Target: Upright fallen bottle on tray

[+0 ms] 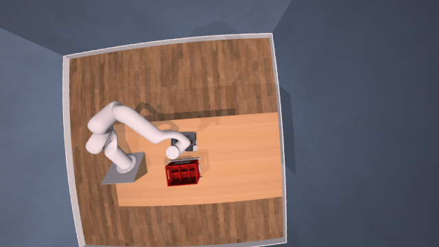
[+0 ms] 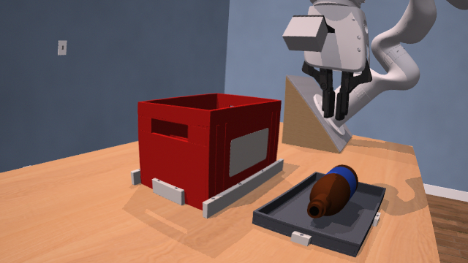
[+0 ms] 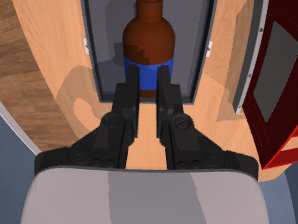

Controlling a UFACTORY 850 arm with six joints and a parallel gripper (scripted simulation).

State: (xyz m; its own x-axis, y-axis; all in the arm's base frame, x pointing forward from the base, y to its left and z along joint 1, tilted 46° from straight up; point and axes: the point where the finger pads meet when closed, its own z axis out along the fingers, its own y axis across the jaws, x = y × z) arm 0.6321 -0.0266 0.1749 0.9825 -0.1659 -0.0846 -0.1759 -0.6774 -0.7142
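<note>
The brown bottle is 16 cm below my hand, 5 cm behind it and 1 cm to the left of it. Also, from my hand: dark grey tray (19 cm below, 6 cm behind, 1 cm to the left); red crate (27 cm to the right, 12 cm below, 9 cm behind).
</note>
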